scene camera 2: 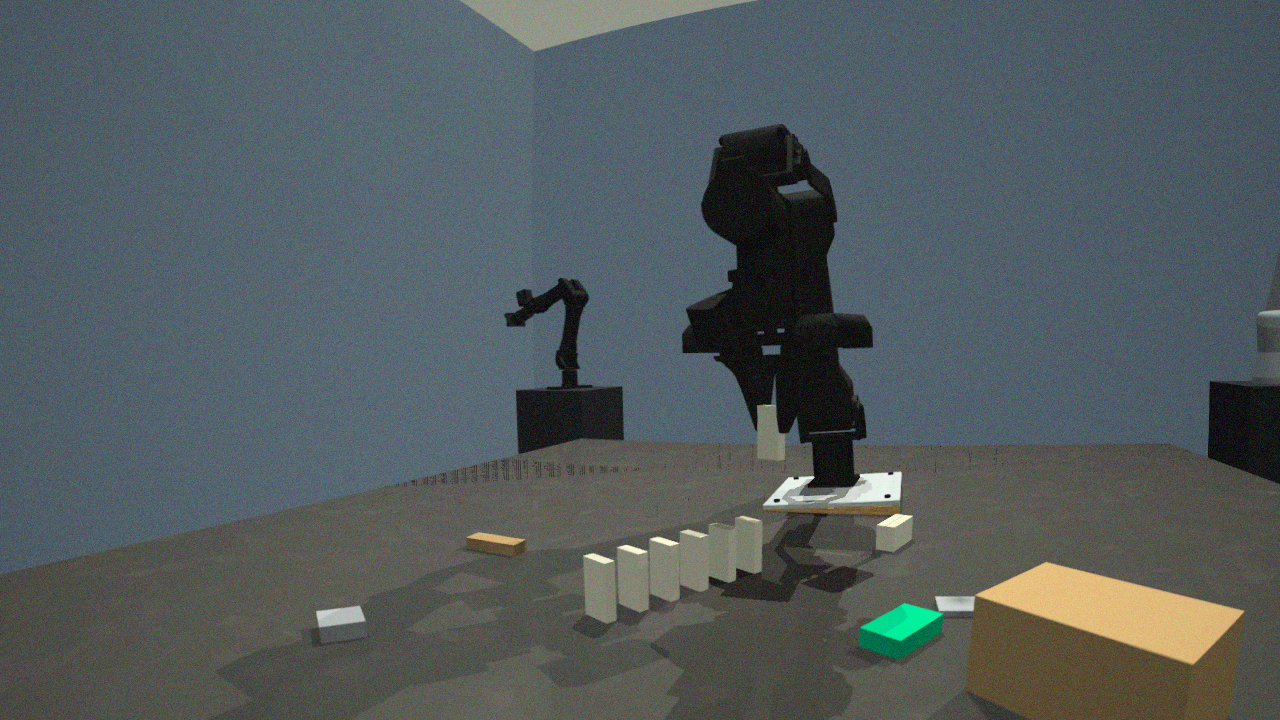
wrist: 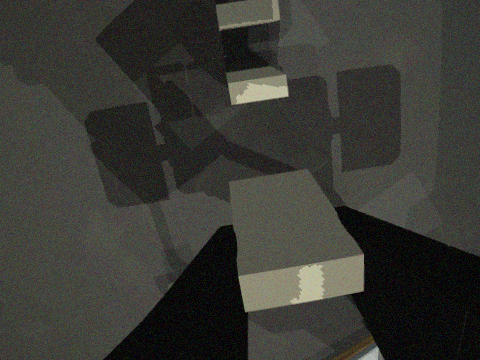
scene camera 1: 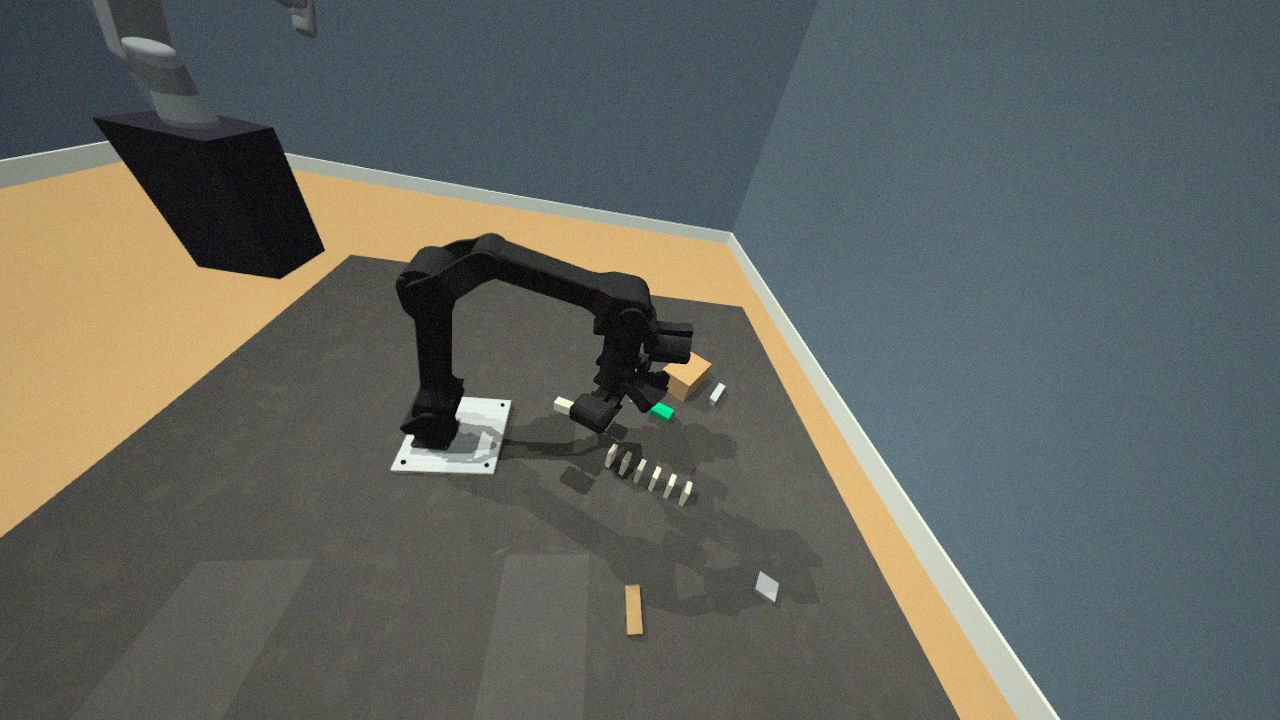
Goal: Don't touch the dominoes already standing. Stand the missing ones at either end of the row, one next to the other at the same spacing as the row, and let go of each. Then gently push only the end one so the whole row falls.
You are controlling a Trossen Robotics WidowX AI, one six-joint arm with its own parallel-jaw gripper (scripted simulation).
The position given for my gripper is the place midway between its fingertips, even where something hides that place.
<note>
My gripper [scene camera 2: 772, 432] holds a cream domino [scene camera 2: 771, 443]. I also see a cream domino [scene camera 2: 898, 533], a grey block [scene camera 2: 340, 624], a tan bar [scene camera 2: 492, 543], a green block [scene camera 2: 896, 634], a tan box [scene camera 2: 1052, 635], a flat grey strip [scene camera 2: 953, 606], a cream domino [scene camera 2: 749, 534] and a cream domino [scene camera 2: 722, 549].
The tan bar is seen too in scene camera 1 [scene camera 1: 633, 615]. The tan box also shows in scene camera 1 [scene camera 1: 684, 378]. My gripper is seen too in the wrist view [wrist: 284, 231] and in scene camera 1 [scene camera 1: 608, 416]. The wrist view does not show the grey block: it is out of frame. The wrist view misses the tan bar: it is out of frame.
</note>
